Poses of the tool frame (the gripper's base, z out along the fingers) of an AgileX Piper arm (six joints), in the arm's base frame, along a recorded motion.
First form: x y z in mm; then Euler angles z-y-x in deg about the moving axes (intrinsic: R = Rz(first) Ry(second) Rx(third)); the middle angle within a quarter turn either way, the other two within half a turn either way.
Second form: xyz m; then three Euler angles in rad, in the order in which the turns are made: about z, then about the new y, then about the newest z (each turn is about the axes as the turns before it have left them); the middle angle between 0 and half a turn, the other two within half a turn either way. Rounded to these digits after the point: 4 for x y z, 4 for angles.
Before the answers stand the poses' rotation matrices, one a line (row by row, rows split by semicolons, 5 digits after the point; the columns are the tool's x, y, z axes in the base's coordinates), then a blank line. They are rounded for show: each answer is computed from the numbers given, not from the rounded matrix.
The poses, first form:
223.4, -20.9, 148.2, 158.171, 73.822, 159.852
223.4, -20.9, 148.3, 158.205, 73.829, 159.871
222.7, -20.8, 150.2, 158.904, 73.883, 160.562
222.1, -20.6, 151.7, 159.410, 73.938, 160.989
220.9, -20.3, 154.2, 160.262, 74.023, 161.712
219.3, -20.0, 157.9, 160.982, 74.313, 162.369
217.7, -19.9, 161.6, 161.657, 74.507, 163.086
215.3, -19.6, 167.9, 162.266, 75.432, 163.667
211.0, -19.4, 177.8, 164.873, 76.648, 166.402
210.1, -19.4, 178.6, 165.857, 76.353, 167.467
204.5, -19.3, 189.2, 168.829, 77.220, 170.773
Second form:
-0.25864 0.04200 0.96506; 0.10360 0.99450 -0.01551; -0.96040 0.09597 -0.26157
-0.25860 0.04172 0.96508; 0.10341 0.99452 -0.01528; -0.96043 0.09584 -0.26149
-0.25899 0.04114 0.96500; 0.09992 0.99487 -0.01559; -0.96070 0.09238 -0.26178
-0.25900 0.03946 0.96507; 0.09730 0.99515 -0.01458; -0.96096 0.09013 -0.26159
-0.25908 0.03671 0.96516; 0.09296 0.99559 -0.01292; -0.96137 0.08637 -0.26135
-0.25562 0.03487 0.96615; 0.08811 0.99603 -0.01264; -0.96275 0.08189 -0.25768
-0.25355 0.03497 0.96669; 0.08406 0.99636 -0.01400; -0.96366 0.07772 -0.25557
-0.23958 0.03306 0.97031; 0.07662 0.99695 -0.01505; -0.96785 0.07073 -0.24138
-0.22293 0.03282 0.97428; 0.06026 0.99799 -0.01983; -0.97297 0.05429 -0.22446
-0.22879 0.03404 0.97288; 0.05765 0.99811 -0.02136; -0.97177 0.05120 -0.23032
-0.21702 0.03782 0.97543; 0.04286 0.99865 -0.02919; -0.97523 0.03547 -0.21835

0.2234, -0.0209, 0.1482, -0.0161, 1.8354, 0.0996
0.2234, -0.0209, 0.1483, -0.0158, 1.8354, 0.0995
0.2227, -0.0208, 0.1502, -0.0162, 1.8357, 0.0959
0.2221, -0.0206, 0.1517, -0.0151, 1.8355, 0.0935
0.2209, -0.0203, 0.1542, -0.0134, 1.8352, 0.0896
0.2193, -0.0200, 0.1579, -0.0131, 1.8314, 0.0849
0.2177, -0.0199, 0.1616, -0.0145, 1.8292, 0.0805
0.2153, -0.0196, 0.1679, -0.0155, 1.8146, 0.0730
0.2110, -0.0194, 0.1778, -0.0203, 1.7972, 0.0557
0.2101, -0.0194, 0.1786, -0.0220, 1.8032, 0.0526
0.2045, -0.0193, 0.1892, -0.0299, 1.7909, 0.0364

